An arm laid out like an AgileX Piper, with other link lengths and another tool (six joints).
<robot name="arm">
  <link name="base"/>
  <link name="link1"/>
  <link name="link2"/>
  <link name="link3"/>
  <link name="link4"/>
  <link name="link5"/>
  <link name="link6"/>
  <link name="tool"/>
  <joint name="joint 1" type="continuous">
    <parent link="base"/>
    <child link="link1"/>
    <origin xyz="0 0 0.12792" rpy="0 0 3.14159"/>
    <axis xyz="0 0 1"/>
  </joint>
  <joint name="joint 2" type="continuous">
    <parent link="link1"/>
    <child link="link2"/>
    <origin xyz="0 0 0" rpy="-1.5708 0 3.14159"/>
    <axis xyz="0 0 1"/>
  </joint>
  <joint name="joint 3" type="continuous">
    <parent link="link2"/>
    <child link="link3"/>
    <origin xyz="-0.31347 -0.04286 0" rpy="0 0 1.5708"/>
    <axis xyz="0 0 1"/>
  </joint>
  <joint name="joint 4" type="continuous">
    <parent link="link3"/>
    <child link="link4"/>
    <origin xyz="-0.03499 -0.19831 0" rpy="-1.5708 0 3.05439"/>
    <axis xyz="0 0 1"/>
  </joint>
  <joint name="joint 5" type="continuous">
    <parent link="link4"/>
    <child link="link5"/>
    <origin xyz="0 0 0" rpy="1.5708 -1.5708 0"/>
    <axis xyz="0 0 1"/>
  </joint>
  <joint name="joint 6" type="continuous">
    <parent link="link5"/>
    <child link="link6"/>
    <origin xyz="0.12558 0 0" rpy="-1.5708 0 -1.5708"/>
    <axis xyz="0 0 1"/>
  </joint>
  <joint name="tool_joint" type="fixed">
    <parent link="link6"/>
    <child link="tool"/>
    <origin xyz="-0.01 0.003 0.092" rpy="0 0.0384 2.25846"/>
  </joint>
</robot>
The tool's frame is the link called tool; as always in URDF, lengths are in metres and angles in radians. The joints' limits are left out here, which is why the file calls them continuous.
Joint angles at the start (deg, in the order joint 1, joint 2, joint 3, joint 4, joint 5, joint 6):
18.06 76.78 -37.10 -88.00 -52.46 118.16
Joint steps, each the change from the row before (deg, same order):
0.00 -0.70 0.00 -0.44 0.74 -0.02
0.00 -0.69 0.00 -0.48 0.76 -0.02
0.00 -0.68 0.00 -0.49 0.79 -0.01
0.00 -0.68 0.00 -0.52 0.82 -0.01
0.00 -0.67 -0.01 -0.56 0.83 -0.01
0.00 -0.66 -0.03 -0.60 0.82 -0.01
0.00 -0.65 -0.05 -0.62 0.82 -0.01
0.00 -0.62 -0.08 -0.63 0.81 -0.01
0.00 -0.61 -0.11 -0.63 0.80 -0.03
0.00 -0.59 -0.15 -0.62 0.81 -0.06
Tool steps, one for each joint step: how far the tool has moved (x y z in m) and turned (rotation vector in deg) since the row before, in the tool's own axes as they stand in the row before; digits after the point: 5 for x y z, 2 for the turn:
-0.00001 -0.00043 -0.00191 0.73 0.20 -0.82
0.00014 -0.00054 -0.00192 0.74 0.23 -0.83
0.00022 -0.00072 -0.00192 0.77 0.25 -0.82
0.00033 -0.00086 -0.00195 0.80 0.27 -0.83
0.00040 -0.00096 -0.00195 0.81 0.30 -0.86
0.00039 -0.00102 -0.00197 0.81 0.30 -0.89
0.00034 -0.00114 -0.00198 0.82 0.30 -0.91
0.00026 -0.00130 -0.00193 0.82 0.30 -0.92
0.00009 -0.00143 -0.00194 0.83 0.27 -0.95
-0.00010 -0.00169 -0.00193 0.86 0.25 -0.99

